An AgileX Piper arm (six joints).
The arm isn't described. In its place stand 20 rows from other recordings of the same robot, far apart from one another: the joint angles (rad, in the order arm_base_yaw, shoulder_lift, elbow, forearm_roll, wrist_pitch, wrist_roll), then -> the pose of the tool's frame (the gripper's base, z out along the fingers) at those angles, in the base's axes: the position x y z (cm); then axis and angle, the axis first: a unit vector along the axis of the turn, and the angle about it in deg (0 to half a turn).
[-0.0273, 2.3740, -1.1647, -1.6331, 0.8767, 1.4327] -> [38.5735 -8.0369 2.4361 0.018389 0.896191 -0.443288 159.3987]
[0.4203, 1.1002, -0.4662, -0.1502, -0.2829, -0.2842] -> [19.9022 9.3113 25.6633 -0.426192 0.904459 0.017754 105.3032]
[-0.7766, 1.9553, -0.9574, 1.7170, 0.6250, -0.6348] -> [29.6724 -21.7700 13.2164 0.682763 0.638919 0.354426 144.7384]
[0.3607, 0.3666, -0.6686, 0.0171, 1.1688, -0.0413] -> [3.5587 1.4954 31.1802 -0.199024 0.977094 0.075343 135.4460]
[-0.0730, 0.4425, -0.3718, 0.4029, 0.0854, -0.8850] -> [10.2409 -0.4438 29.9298 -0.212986 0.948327 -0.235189 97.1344]
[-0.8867, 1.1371, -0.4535, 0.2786, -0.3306, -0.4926] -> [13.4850 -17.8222 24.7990 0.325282 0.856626 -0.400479 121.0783]
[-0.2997, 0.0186, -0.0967, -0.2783, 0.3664, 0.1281] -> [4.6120 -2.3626 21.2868 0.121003 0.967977 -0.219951 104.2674]
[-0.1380, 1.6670, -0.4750, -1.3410, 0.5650, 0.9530] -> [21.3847 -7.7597 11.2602 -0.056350 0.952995 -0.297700 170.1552]
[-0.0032, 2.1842, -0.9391, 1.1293, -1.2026, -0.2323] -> [36.1021 -7.7916 9.5388 0.521436 0.782790 -0.339624 108.7978]
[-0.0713, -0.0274, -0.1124, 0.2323, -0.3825, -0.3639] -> [3.0199 -0.9996 28.2924 0.041865 0.969396 -0.241907 57.6214]
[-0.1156, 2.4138, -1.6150, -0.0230, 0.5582, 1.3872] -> [46.4535 -5.5057 4.8027 0.673812 0.734151 0.083662 165.6302]
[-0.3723, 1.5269, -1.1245, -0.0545, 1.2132, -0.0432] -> [25.4747 -10.4466 25.9194 0.154857 0.987495 -0.029541 178.2318]
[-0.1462, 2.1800, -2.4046, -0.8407, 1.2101, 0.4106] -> [45.8877 -13.1696 38.6154 0.242827 0.888358 -0.389687 138.7350]
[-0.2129, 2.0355, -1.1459, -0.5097, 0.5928, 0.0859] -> [35.8067 -10.2784 10.8022 -0.050407 0.985145 -0.164159 171.4415]
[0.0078, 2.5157, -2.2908, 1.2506, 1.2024, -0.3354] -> [53.1035 8.4724 21.3532 0.006981 0.832889 0.553396 158.7385]
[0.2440, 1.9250, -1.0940, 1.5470, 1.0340, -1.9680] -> [33.6823 16.4421 18.7998 -0.484869 0.747301 0.454360 135.6793]
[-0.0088, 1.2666, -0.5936, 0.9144, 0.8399, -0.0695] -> [20.1576 5.1905 21.5652 0.243549 0.905521 0.347442 170.9771]
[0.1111, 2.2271, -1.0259, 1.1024, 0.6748, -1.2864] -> [33.3821 8.8284 3.2736 -0.206890 0.935653 0.285920 170.9923]
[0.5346, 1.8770, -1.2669, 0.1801, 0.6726, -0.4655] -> [32.5234 20.4378 19.0578 -0.424871 0.902072 0.075829 158.8725]
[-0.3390, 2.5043, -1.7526, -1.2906, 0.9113, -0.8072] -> [44.1516 -22.8967 7.2637 0.564177 -0.715774 0.411548 149.9888]
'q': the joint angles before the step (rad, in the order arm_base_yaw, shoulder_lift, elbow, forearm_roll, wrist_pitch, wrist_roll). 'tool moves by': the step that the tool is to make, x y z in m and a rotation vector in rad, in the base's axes. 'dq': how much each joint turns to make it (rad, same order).
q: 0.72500 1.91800 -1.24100 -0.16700 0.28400 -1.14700
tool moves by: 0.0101 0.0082 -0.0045 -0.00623 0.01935 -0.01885
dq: -0.00011 0.05008 -0.06614 0.00026 0.03605 0.01767
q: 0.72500 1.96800 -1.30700 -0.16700 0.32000 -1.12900
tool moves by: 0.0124 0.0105 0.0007 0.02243 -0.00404 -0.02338
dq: 0.00000 0.04783 -0.07878 -0.00501 0.01494 0.03101
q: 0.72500 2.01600 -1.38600 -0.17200 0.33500 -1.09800
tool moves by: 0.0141 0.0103 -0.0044 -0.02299 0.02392 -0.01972
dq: -0.00104 0.06790 -0.10582 -0.00297 0.07292 0.01195
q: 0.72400 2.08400 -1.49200 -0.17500 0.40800 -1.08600
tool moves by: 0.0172 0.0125 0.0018 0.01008 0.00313 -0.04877
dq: 0.00002 0.06984 -0.13079 -0.02805 0.06295 0.06507
